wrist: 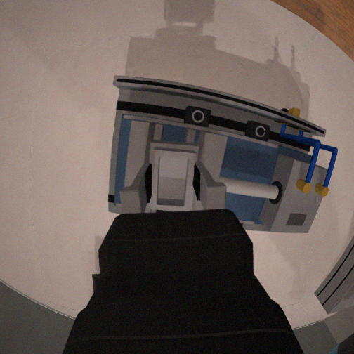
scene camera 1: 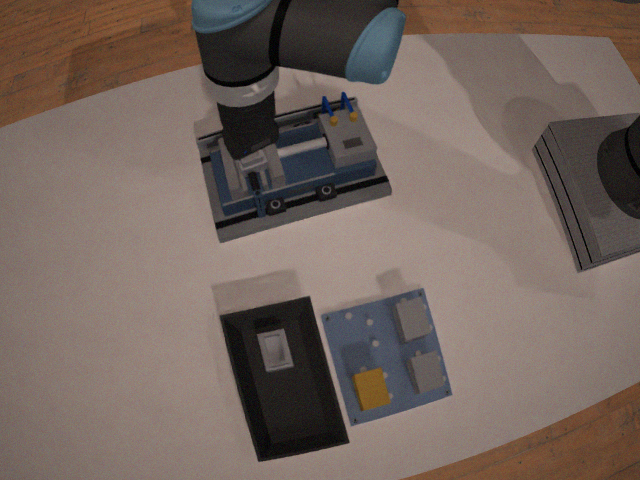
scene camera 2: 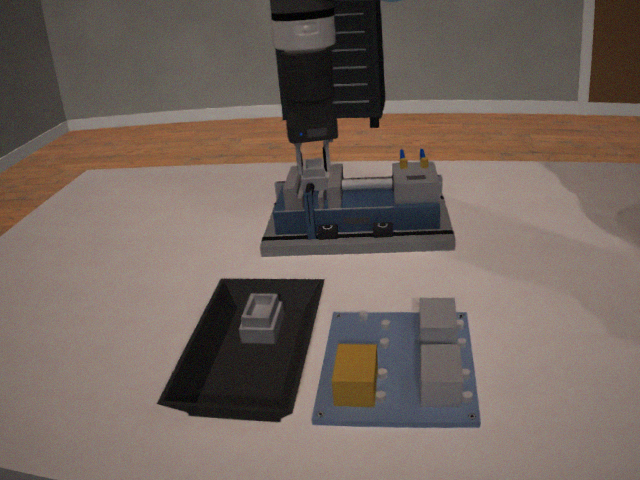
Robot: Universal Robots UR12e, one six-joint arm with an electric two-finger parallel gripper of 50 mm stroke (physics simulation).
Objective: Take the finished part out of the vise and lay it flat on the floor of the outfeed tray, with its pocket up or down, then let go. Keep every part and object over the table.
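Places are measured from the arm's base along level axes (x back, y right, z up), in metres.
Pixels of known places: gripper, fingertip midpoint: [scene camera 1: 248, 150] [scene camera 2: 314, 171]; arm's base, origin of the base link: [scene camera 1: 632, 175].
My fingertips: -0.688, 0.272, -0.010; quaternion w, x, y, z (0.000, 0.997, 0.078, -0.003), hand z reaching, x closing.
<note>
For each thing: its top centre in the pictures, then the offset to it from my fingertips, as dx, dy, dz. "*": a spot on its surface instead.
- finished part, middle of its top: [scene camera 1: 247, 147] [scene camera 2: 313, 163] +0.000, -0.003, +0.014
- blue-and-grey vise, middle of its top: [scene camera 1: 289, 141] [scene camera 2: 355, 171] +0.066, -0.007, -0.002
- similar grey part, middle of its top: [scene camera 2: 259, 305] [scene camera 1: 274, 348] -0.062, -0.296, -0.054
- blue plate, middle of its top: [scene camera 2: 398, 360] [scene camera 1: 389, 357] +0.098, -0.366, -0.093
- yellow block, middle of its top: [scene camera 2: 355, 361] [scene camera 1: 372, 389] +0.050, -0.406, -0.057
- thin blue post, surface spot: [scene camera 2: 310, 214] [scene camera 1: 261, 206] * -0.006, -0.083, -0.038
The finished part [scene camera 1: 253, 163] [scene camera 2: 314, 178] [wrist: 173, 172] is light grey and stepped, with its pocket up. It sits upright between the jaws of the blue-and-grey vise [scene camera 1: 310, 165] [scene camera 2: 289, 222] [wrist: 250, 155]; whether the jaws touch it is hard to tell. My gripper [scene camera 1: 253, 161] [scene camera 2: 313, 167] [wrist: 172, 173] points down and is shut on the part, one finger on each side. The lower part is hidden by the jaws. The black outfeed tray [scene camera 1: 289, 408] [scene camera 2: 248, 382] stands in front of the vise in the scene views.
A similar grey part [scene camera 1: 275, 349] [scene camera 2: 261, 333] lies pocket up in the tray's rear half. Right of the tray, a blue plate [scene camera 1: 395, 390] [scene camera 2: 398, 413] bears a yellow block [scene camera 1: 372, 388] [scene camera 2: 354, 374] and two grey blocks. A thin blue post [scene camera 1: 260, 205] [scene camera 2: 310, 214] stands at the vise's front.
</note>
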